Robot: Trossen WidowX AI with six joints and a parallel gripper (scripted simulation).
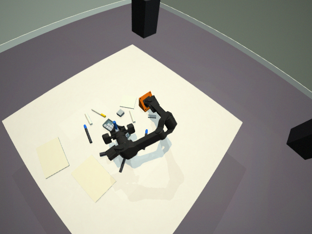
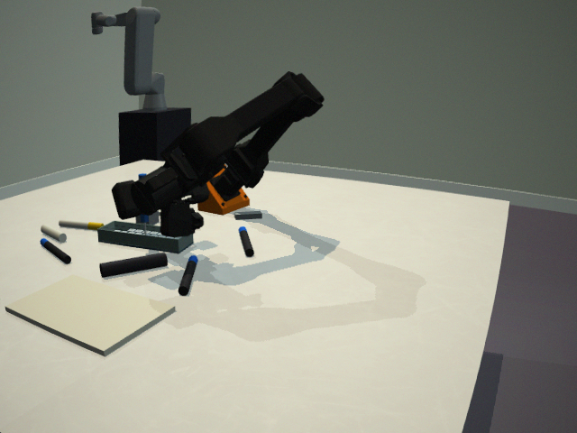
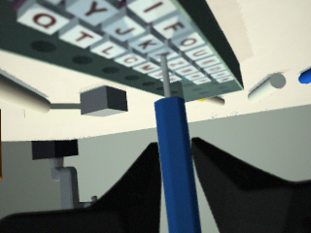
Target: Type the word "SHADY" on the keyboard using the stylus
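Now: gripper tip 1 cm above the blue stylus. Also, from my gripper tip: black cylinder: 13 cm ahead, 8 cm to the left, 6 cm below; then grey stylus tip: 5 cm below; then grey cube: 10 cm behind, 9 cm to the right, 6 cm below.
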